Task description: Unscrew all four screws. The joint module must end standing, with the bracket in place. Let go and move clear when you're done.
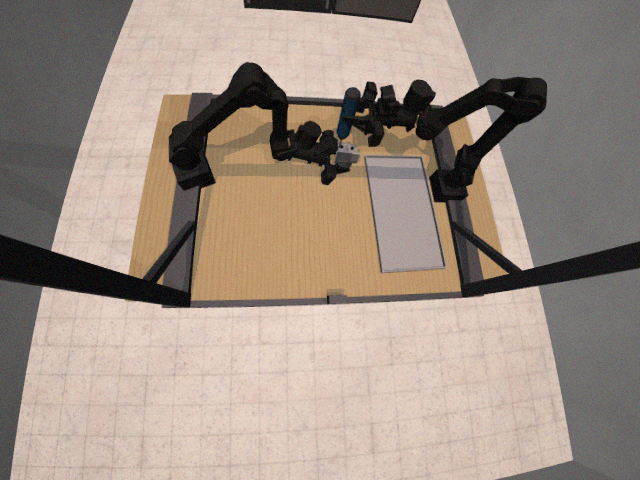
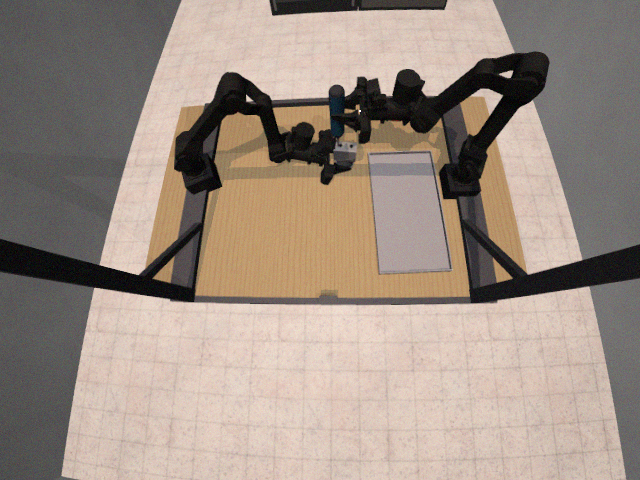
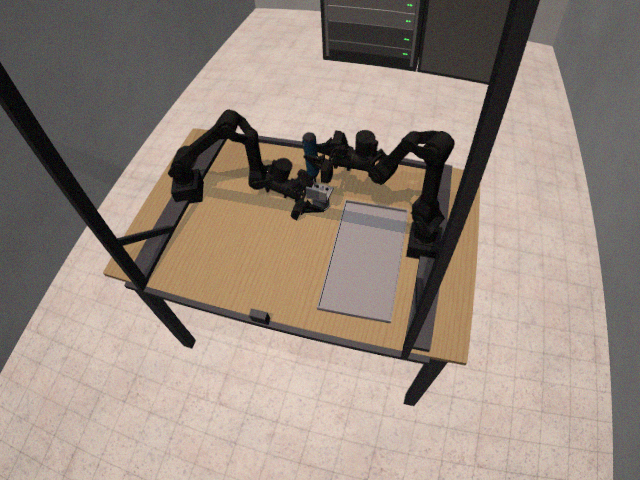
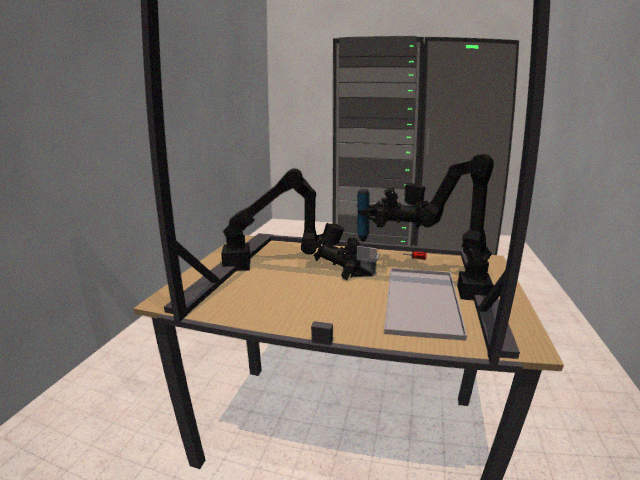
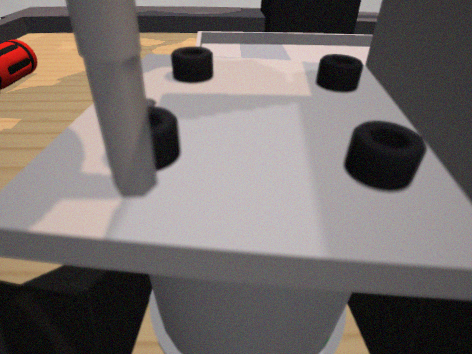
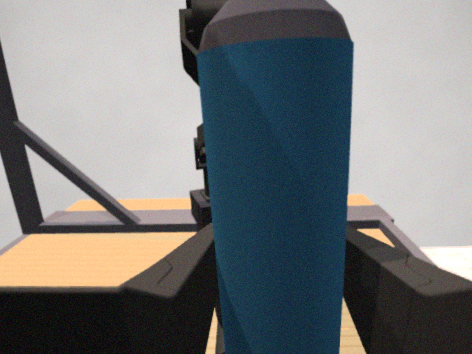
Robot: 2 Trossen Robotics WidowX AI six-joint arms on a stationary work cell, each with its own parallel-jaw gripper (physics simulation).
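Frame: origin at the left arm's base, x ahead, y right, z down, level; centimetres.
Seen in the pictures: left gripper, fingertip midpoint: (image 3: 326, 204) (image 4: 373, 271); right gripper, fingertip midpoint: (image 1: 342, 111) (image 2: 330, 110) (image 3: 305, 151) (image 4: 358, 210) (image 6: 274, 233); left arm's base, link origin: (image 1: 189, 163) (image 2: 196, 169) (image 3: 184, 180) (image 4: 235, 248); right arm's base, link origin: (image 1: 452, 182) (image 2: 462, 177) (image 3: 425, 236) (image 4: 476, 278).
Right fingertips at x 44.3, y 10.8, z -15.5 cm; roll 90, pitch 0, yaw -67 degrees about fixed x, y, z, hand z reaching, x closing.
Offsets run from my right fingertips to a thing's top centre. "spot": to the spot under its first point.
The joint module {dx +3.5, dy +3.1, dz +16.5 cm} (image 5: 250, 315) is held upright at back center, with the light grey bracket (image 5: 240, 150) (image 1: 347, 153) (image 4: 367, 252) on its top. Four black screw heads stand on the bracket: near left (image 5: 166, 137), near right (image 5: 385, 156), far left (image 5: 192, 64), far right (image 5: 340, 73). My left gripper (image 1: 344, 159) is shut on the joint module. My right gripper (image 6: 274, 233) (image 4: 363, 212) is shut on the blue screwdriver {dx +1.6, dy +0.6, dz -7.6 cm} (image 6: 280, 150) (image 1: 349, 105) (image 2: 336, 103), which points down. Its grey shaft {spot: dx +1.8, dy +0.3, dz +15.1 cm} (image 5: 120, 115) passes before the near left screw; its tip looks outside that socket.
A grey tray {dx +14.8, dy +27.0, dz +21.3 cm} (image 1: 408, 222) (image 2: 410, 222) (image 3: 361, 263) (image 4: 423, 310) lies at the right of the table. A red tool {dx +26.0, dy -7.7, dz +19.9 cm} (image 4: 419, 255) (image 5: 14, 62) lies behind it, near the back edge. A small dark block {dx -19.7, dy +44.1, dz +17.1 cm} (image 4: 322, 332) sits at the front edge. Server cabinets (image 4: 379, 124) stand beyond the table.
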